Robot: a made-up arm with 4 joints.
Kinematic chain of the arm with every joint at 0, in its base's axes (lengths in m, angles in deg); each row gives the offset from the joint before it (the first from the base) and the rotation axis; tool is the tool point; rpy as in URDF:
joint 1: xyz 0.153 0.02 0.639 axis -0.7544 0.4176 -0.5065
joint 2: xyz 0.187 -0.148 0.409 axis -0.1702 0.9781 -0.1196
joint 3: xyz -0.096 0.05 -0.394 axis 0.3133 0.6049 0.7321
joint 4: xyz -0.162 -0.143 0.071 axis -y
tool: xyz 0.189 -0.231 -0.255 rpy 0 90 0
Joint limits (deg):
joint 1: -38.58..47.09
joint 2: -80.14..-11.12
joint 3: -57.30..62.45
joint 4: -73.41..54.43
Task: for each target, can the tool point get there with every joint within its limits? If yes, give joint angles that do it. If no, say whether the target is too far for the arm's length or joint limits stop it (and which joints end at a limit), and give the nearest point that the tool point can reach.
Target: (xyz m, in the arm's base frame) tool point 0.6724 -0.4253 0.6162
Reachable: yes | joints 8.99 -50.69 -18.98 4.98
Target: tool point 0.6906 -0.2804 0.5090
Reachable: yes | joints -10.70 -25.38 21.82 14.30
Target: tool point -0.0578 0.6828 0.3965
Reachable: no: joint limits stop it (at a limit: joint 1, joint 3, joint 4) | nearest point 0.3295 0.0760 0.1630 | short by 0.757 m
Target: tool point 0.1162 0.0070 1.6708
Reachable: no: joint limits stop it (at a limit: joint 1, joint 2, joint 4) | nearest point 0.0836 -0.2215 1.0165 | short by 0.694 m
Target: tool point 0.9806 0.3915 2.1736
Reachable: no: too far | nearest point 0.8545 -0.0805 1.3127 | short by 0.990 m
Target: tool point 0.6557 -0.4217 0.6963
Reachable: yes | joints 7.67 -43.76 -7.04 24.29
